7 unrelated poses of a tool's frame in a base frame.
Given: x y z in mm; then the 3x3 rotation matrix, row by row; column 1 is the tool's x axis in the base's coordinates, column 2 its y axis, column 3 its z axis. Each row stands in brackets.
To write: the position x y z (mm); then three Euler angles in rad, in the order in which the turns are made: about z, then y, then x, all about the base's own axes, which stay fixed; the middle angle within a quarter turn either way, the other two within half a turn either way. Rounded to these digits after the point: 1 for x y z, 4 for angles.
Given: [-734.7 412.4 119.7], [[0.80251 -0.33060 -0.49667], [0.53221 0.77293 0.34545], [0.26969 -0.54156 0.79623]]
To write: -734.7 412.4 119.7 0.3908 -0.5198 -0.4093
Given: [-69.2 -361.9 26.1], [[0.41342 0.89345 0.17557], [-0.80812 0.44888 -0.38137], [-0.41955 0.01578 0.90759]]
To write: -69.2 -361.9 26.1 -1.1374 0.1765 0.3978
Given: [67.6 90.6 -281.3], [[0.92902 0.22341 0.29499], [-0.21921 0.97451 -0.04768], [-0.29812 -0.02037 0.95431]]
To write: 67.6 90.6 -281.3 -0.2360 0.2994 0.0499
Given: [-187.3 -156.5 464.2], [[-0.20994 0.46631 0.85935], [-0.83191 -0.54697 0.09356], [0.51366 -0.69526 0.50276]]
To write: -187.3 -156.5 464.2 -1.9938 1.0340 -0.1840
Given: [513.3 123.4 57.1], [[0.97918 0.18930 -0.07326], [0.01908 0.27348 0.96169], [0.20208 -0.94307 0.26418]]
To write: 513.3 123.4 57.1 -0.1910 -0.0733 -1.3027
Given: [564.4 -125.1 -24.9], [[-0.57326 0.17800 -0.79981], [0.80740 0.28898 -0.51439], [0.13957 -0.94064 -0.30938]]
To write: 564.4 -125.1 -24.9 -2.8405 -0.9270 2.1123
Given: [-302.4 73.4 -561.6], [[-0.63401 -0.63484 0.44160], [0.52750 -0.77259 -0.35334], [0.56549 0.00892 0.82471]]
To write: -302.4 73.4 -561.6 2.3555 0.4574 0.4048
